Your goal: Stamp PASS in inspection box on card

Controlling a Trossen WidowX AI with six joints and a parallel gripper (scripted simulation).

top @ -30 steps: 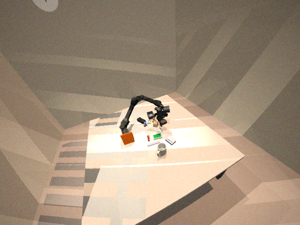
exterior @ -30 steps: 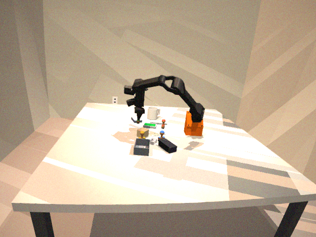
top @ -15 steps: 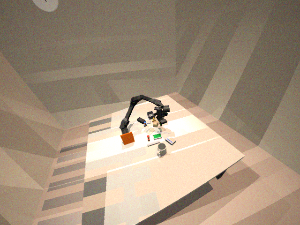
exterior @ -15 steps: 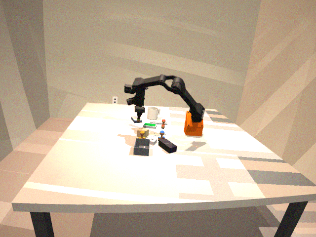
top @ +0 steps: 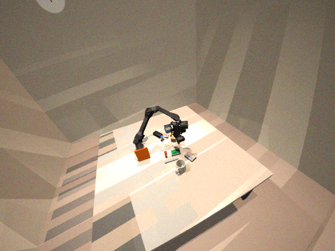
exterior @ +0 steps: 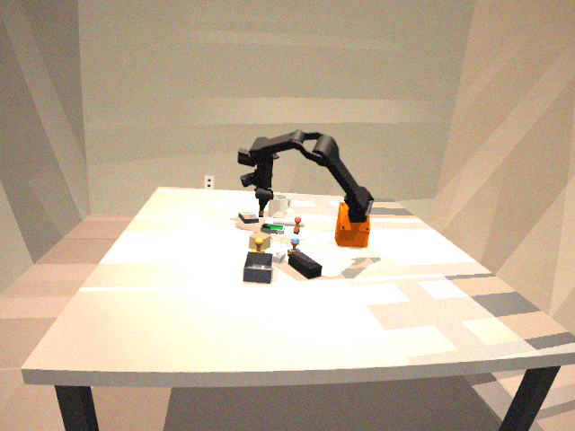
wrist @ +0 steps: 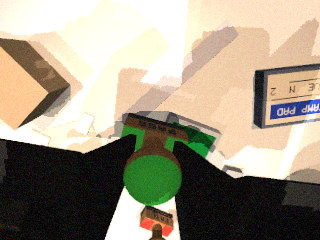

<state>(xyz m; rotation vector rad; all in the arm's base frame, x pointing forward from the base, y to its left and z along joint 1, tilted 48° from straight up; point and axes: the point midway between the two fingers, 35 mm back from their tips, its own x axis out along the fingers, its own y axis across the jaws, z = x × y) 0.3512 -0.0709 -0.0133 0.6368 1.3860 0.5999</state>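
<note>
My gripper tip is now 90 mm above the green ink pad, 50 mm past it and 40 mm to the left of it. Also, from my gripper tip: red-knobbed stamp (150 mm behind, 80 mm below, 30 mm to the right); green-knobbed stamp (right at my gripper tip); pale card (100 mm below, 90 mm behind, 80 mm to the left).
</note>
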